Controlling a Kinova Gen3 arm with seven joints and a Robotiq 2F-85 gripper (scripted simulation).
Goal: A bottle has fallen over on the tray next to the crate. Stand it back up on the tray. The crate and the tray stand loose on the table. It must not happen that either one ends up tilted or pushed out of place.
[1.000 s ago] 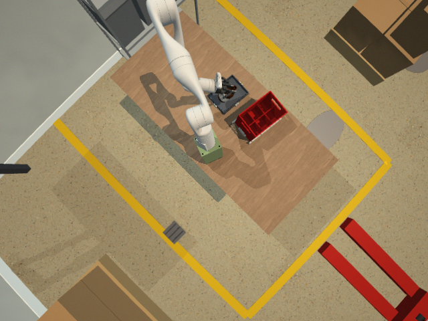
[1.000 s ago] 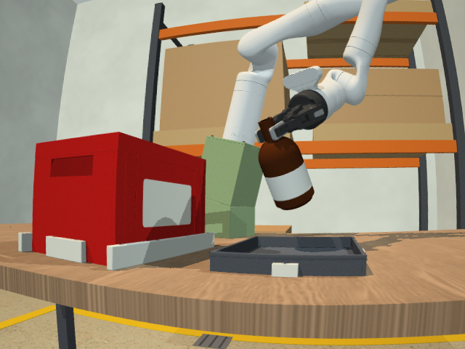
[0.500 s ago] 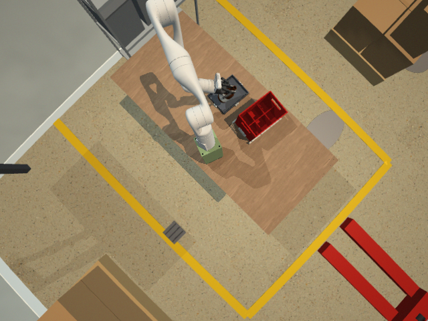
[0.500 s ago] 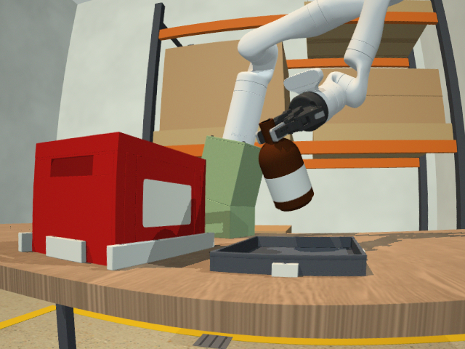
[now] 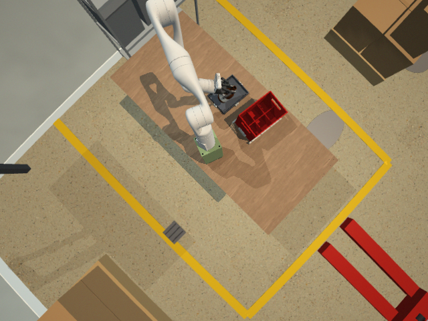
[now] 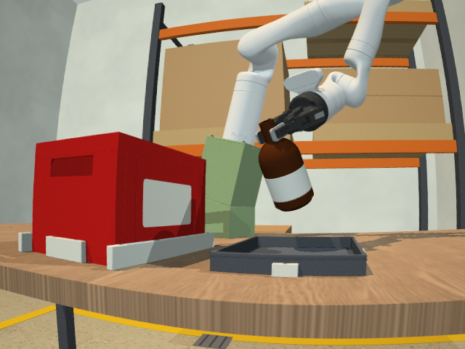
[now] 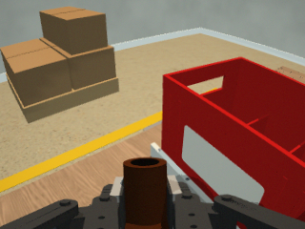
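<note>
Right now the brown bottle is 50 mm below my hand, 20 mm to the left of it and 20 mm behind it. Also, from my hand: red crate (250 mm to the right, 120 mm below); then dark grey tray (190 mm below, 40 mm to the left, 40 mm ahead).
</note>
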